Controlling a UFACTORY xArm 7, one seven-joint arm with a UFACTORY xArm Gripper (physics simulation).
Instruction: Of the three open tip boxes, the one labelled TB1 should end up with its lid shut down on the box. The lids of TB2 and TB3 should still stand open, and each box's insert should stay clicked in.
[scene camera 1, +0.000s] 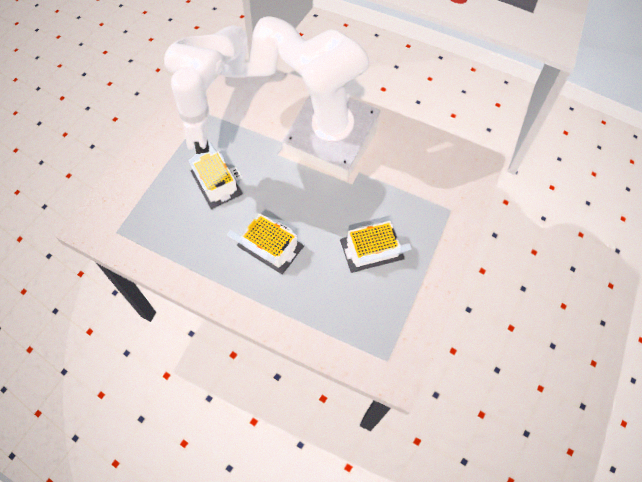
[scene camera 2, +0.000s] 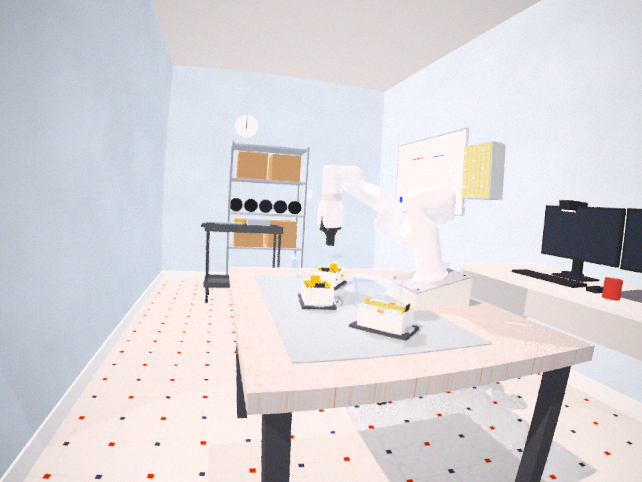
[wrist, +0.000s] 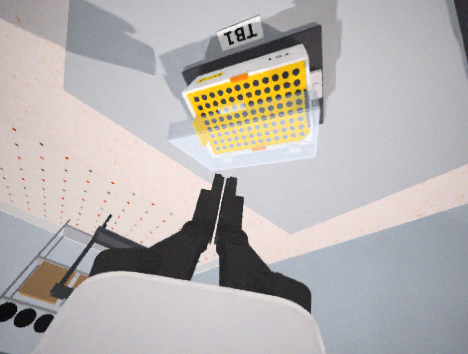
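Where they show: gripper, fingertip midpoint: (scene camera 1: 203, 150) (scene camera 2: 330, 245) (wrist: 223, 188); arm's base at its link origin: (scene camera 1: 333, 123) (scene camera 2: 430, 276).
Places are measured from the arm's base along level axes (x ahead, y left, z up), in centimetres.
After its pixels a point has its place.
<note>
The TB1 box (scene camera 1: 220, 193) {z -5.2, x 32.8, y -21.9 cm} (wrist: 295, 52) {z -4.4, x 28.2, y -19.5 cm} stands on its dark base, its label upside down in the wrist view. Its clear lid (wrist: 260, 161) {z 0.1, x 31.9, y -28.4 cm} is raised on the hinge side and tilted, overlapping part of the yellow insert (scene camera 1: 211, 168) {z -2.4, x 27.5, y -27.2 cm} (wrist: 250, 92) {z -2.4, x 26.9, y -24.1 cm} in the wrist view; its exact angle is unclear. The insert looks seated. My gripper (scene camera 1: 202, 150) {z 7.1, x 28.3, y -27.6 cm} (scene camera 2: 330, 243) {z 7.1, x 28.3, y -27.6 cm} (wrist: 223, 188) {z 7.1, x 28.3, y -27.6 cm} is shut and empty, its tips close to the lid's hinge side; contact is unclear. The middle box (scene camera 1: 269, 238) (scene camera 2: 317, 297) {z -4.8, x 43.3, y 3.6 cm} and right box (scene camera 1: 372, 241) (scene camera 2: 383, 319) {z -4.3, x 34.5, y 27.8 cm} have open lids and seated-looking inserts; their labels are unreadable.
The boxes stand on a grey mat (scene camera 1: 321, 311) {z -8.1, x 53.9, y 18.0 cm} (scene camera 2: 311, 350) {z -8.1, x 54.7, y 33.8 cm} on the table (scene camera 1: 171, 282) {z -8.3, x 62.0, y -22.9 cm} (scene camera 2: 363, 386) {z -8.8, x 50.1, y 49.7 cm}. The arm's base plate (scene camera 1: 357, 121) {z 0.9, x -2.7, y 6.8 cm} is at the table's back. A side desk with monitors (scene camera 2: 583, 233) and a red cup (scene camera 2: 612, 288) stands to the right in the second scene view.
</note>
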